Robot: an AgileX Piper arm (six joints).
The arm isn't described. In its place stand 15 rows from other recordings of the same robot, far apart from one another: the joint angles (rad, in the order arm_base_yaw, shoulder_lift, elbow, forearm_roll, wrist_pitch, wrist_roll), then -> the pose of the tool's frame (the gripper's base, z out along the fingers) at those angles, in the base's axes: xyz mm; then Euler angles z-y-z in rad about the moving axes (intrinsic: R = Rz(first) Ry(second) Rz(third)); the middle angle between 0 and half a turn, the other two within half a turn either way.
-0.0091 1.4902 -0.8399 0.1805 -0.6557 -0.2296 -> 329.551, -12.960, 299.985, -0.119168, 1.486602, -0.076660
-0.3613 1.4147 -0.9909 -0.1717 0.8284 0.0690 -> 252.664, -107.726, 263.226, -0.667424, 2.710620, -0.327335
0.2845 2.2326 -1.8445 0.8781 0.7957 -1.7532 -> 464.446, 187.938, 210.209, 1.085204, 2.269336, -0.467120
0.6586 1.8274 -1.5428 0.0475 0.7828 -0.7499 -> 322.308, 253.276, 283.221, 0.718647, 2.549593, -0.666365
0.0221 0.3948 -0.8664 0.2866 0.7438 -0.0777 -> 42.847, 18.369, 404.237, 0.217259, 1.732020, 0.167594
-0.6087 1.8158 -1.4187 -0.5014 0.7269 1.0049 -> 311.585, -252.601, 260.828, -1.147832, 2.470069, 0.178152
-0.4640 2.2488 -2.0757 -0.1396 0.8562 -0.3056 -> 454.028, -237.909, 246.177, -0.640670, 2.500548, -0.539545
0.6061 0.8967 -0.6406 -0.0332 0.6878 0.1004 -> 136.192, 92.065, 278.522, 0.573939, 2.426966, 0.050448
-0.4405 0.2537 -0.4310 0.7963 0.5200 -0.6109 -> 65.434, 4.885, 308.156, -0.075160, 1.679547, 0.156151
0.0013 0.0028 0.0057 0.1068 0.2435 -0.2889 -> 55.707, 2.411, 189.233, 0.027351, 1.734205, -0.180989
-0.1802 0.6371 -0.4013 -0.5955 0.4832 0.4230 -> 115.502, -45.148, 260.104, -0.488345, 2.107728, -0.278791
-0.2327 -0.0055 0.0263 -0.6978 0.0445 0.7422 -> 54.907, -15.686, 201.574, -0.261302, 1.538514, 0.045811
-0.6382 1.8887 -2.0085 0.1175 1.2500 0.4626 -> 336.568, -237.044, 374.198, -0.420234, 2.601213, 0.687495
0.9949 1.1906 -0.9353 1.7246 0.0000 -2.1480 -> 147.948, 227.851, 364.064, 0.994900, 1.738893, -0.423400
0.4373 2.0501 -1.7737 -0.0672 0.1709 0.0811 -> 453.460, 210.839, 298.174, 0.425099, 1.930490, 0.010581
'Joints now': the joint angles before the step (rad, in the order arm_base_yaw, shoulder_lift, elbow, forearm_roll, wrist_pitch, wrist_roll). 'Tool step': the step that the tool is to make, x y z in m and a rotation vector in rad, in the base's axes. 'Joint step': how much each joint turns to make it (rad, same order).
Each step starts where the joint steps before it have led.
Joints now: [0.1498 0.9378 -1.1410 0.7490 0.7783 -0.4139]
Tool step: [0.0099 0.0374 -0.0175 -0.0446 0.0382 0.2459]
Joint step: [0.1533 0.0892 0.0098 0.0921 0.0340 -0.1481]
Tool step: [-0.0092 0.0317 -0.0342 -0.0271 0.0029 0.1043]
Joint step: [0.1955 0.0077 0.1266 -0.0002 -0.1460 -0.0471]
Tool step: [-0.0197 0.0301 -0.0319 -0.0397 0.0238 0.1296]
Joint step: [0.1914 0.0174 0.1020 0.0040 -0.0977 -0.0287]
